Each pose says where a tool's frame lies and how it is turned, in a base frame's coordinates. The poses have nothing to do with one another.
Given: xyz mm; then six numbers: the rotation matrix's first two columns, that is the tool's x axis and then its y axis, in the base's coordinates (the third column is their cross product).
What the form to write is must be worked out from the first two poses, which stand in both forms.
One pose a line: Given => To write
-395 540 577 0.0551 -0.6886 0.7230 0.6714 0.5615 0.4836 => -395 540 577 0.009 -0.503 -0.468 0.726
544 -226 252 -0.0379 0.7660 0.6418 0.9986 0.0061 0.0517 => 544 -226 252 -0.656 -0.673 -0.258 0.225
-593 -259 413 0.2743 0.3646 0.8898 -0.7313 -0.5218 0.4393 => -593 -259 413 0.647 -0.142 0.585 0.468
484 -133 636 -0.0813 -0.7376 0.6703 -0.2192 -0.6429 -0.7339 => 484 -133 636 -0.646 0.370 -0.635 0.204
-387 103 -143 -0.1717 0.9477 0.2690 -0.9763 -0.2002 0.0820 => -387 103 -143 0.131 -0.055 0.763 0.630
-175 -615 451 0.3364 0.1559 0.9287 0.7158 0.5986 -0.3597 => -175 -615 451 -0.403 -0.541 -0.197 0.711
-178 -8 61 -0.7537 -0.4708 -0.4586 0.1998 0.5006 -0.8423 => -178 -8 61 -0.085 0.796 -0.492 0.340
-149 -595 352 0.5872 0.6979 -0.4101 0.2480 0.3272 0.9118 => -149 -595 352 0.557 0.425 0.162 0.695
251 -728 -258 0.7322 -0.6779 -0.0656 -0.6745 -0.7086 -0.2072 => 251 -728 -258 -0.924 0.366 -0.008 0.109
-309 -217 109 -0.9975 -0.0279 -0.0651 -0.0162 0.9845 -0.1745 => -309 -217 109 -0.011 0.996 -0.087 0.034
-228 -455 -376 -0.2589 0.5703 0.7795 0.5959 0.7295 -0.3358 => -228 -455 -376 -0.368 -0.793 -0.013 0.485
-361 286 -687 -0.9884 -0.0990 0.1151 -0.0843 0.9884 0.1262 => -361 286 -687 0.046 -0.995 -0.061 0.061
